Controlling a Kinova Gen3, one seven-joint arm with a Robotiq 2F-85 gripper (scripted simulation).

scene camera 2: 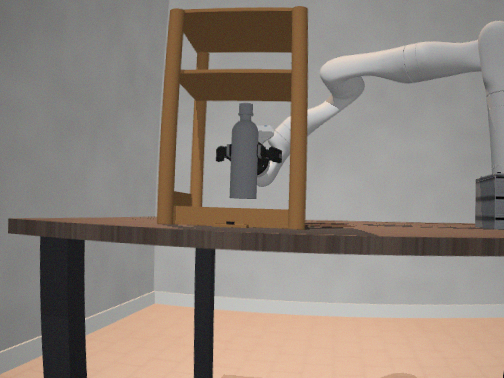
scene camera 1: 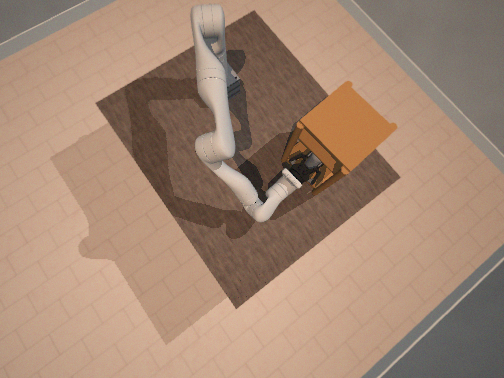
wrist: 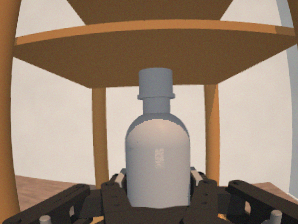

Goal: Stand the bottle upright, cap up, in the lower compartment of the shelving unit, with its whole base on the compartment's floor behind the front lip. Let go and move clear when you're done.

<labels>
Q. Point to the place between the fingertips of the gripper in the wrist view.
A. At 158, 178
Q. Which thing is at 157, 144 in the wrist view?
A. A grey bottle.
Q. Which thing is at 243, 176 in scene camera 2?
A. A grey bottle.
</labels>
